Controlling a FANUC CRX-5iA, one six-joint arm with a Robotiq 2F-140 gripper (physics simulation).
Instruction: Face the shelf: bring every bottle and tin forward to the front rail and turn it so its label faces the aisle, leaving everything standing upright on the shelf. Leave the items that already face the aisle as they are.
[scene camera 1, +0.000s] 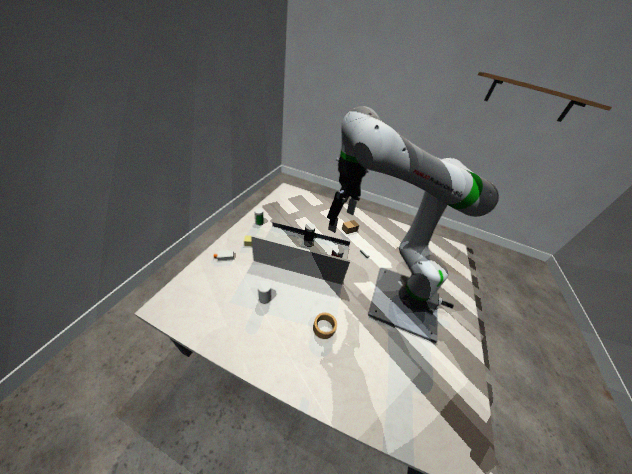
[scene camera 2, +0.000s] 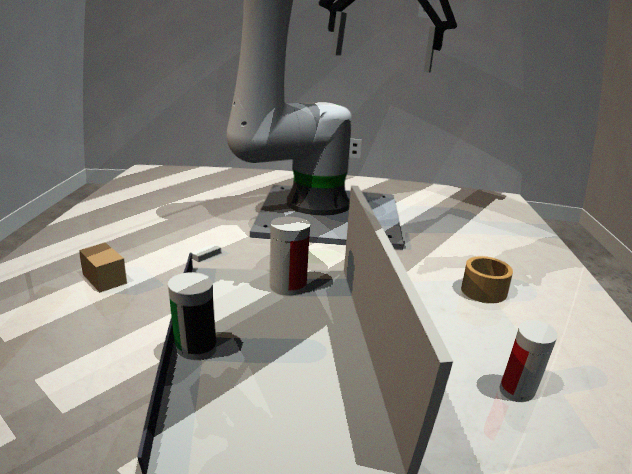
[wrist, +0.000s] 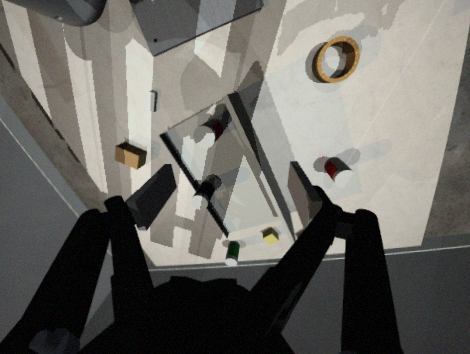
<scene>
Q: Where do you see a back panel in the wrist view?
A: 233, 102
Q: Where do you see my gripper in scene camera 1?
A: At 341, 221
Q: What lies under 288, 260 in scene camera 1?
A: A back panel.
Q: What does the brown ring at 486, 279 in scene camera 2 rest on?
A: The table.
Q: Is my gripper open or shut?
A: Open.
</scene>
